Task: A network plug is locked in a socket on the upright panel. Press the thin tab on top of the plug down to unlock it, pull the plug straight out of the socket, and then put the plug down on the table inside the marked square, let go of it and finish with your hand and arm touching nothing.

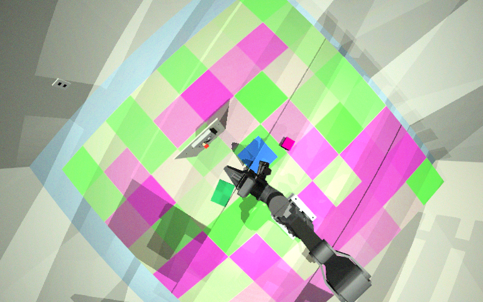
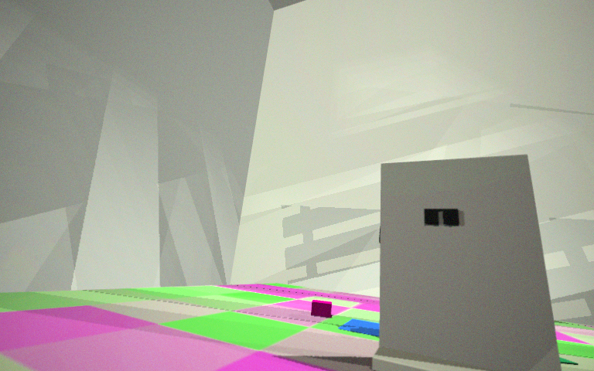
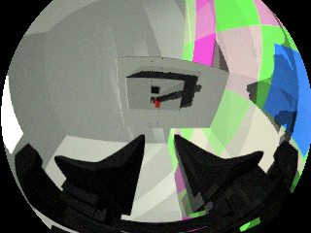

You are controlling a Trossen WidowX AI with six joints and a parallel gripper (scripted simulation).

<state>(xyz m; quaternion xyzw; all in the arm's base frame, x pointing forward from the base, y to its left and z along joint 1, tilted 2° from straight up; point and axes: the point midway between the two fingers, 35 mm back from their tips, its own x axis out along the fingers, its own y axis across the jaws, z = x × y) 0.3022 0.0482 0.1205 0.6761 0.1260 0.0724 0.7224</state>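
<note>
Right now my gripper tip is 120 mm short of the grey panel and 60 mm above it.
</note>
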